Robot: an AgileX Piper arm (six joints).
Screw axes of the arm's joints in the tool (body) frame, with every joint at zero. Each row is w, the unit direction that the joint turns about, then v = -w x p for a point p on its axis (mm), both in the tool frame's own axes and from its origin. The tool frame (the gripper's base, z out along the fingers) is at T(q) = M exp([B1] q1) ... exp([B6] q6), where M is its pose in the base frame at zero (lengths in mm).
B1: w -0.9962 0 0.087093 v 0.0 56.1 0.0
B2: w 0 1 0 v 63.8 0.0 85.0
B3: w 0 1 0 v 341.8 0.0 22.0
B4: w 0 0 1 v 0.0 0.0 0.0
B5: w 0 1 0 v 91.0 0.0 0.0
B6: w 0 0 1 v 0.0 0.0 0.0
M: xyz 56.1 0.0 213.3 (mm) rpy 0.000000 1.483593 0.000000 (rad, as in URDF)
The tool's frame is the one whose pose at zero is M.
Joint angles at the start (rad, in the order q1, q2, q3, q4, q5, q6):
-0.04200 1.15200 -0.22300 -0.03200 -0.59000 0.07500
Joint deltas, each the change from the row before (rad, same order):
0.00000 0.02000 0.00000 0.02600 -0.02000 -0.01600
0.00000 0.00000 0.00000 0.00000 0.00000 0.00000
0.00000 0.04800 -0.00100 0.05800 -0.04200 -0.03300
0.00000 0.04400 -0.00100 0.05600 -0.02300 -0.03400
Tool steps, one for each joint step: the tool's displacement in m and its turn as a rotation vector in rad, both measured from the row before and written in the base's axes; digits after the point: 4 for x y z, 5 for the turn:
0.0020 -0.0014 -0.0021 0.00191 -0.00025 -0.01533
0.0000 0.0000 0.0000 0.00000 0.00000 0.00000
0.0045 -0.0034 -0.0055 0.00425 0.00528 -0.03719
0.0034 -0.0034 -0.0067 0.00016 0.02176 -0.03699

